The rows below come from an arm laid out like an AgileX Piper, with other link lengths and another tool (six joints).
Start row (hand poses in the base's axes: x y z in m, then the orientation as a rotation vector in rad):
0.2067 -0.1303 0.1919 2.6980 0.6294 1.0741
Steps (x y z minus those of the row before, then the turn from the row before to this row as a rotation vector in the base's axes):
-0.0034 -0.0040 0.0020 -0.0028 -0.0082 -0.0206
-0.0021 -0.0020 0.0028 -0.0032 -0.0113 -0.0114
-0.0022 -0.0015 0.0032 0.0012 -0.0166 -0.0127
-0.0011 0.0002 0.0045 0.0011 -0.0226 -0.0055
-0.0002 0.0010 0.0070 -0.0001 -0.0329 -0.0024
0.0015 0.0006 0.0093 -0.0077 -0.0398 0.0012
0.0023 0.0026 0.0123 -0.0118 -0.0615 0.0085
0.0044 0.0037 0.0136 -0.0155 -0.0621 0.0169
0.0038 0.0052 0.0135 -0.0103 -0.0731 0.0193
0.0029 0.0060 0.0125 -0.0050 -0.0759 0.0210
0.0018 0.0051 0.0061 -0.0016 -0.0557 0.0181
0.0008 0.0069 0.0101 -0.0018 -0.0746 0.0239
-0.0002 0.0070 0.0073 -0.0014 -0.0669 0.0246
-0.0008 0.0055 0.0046 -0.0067 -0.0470 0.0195
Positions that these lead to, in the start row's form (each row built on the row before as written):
0.2033 -0.1343 0.1939 2.6903 0.6000 1.0779
0.2012 -0.1363 0.1967 2.6798 0.5833 1.0876
0.1990 -0.1378 0.1999 2.6692 0.5621 1.1061
0.1979 -0.1376 0.2044 2.6541 0.5500 1.1339
0.1977 -0.1366 0.2114 2.6303 0.5407 1.1746
0.1992 -0.1360 0.2207 2.5946 0.5384 1.2200
0.2015 -0.1334 0.2330 2.5384 0.5434 1.2907
0.2059 -0.1297 0.2466 2.4773 0.5608 1.3608
0.2097 -0.1245 0.2601 2.4091 0.5753 1.4455
0.2126 -0.1185 0.2726 2.3397 0.5873 1.5348
0.2144 -0.1134 0.2787 2.2885 0.5976 1.6012
0.2152 -0.1065 0.2888 2.2174 0.6100 1.6881
0.2150 -0.0995 0.2961 2.1514 0.6241 1.7655
0.2142 -0.0940 0.3007 2.0999 0.6405 1.8158

